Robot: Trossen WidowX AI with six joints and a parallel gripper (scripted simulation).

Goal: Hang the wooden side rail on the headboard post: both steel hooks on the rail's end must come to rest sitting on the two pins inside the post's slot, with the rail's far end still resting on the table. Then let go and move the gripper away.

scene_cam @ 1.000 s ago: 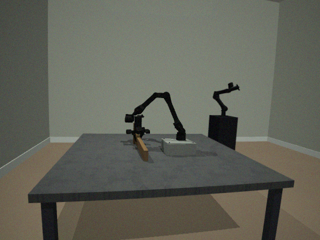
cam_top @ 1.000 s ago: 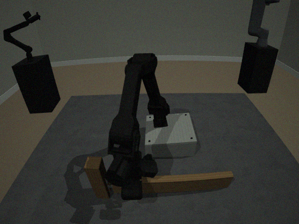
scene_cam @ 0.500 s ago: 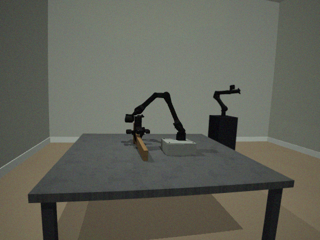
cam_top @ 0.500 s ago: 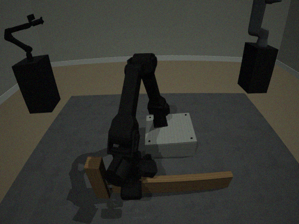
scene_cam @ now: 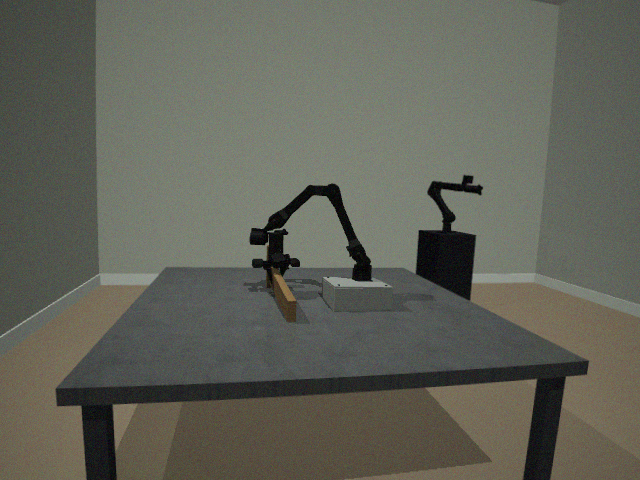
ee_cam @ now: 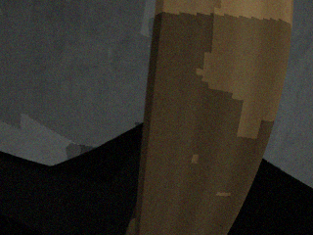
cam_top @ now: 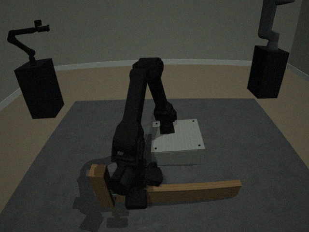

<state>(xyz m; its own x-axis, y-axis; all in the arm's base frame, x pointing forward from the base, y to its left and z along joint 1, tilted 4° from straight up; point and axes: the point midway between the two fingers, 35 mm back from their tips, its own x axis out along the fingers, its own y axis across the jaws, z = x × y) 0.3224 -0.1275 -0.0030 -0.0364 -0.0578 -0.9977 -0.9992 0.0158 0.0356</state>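
The wooden headboard post is 110 mm to the right of my gripper tip and 40 mm above it.
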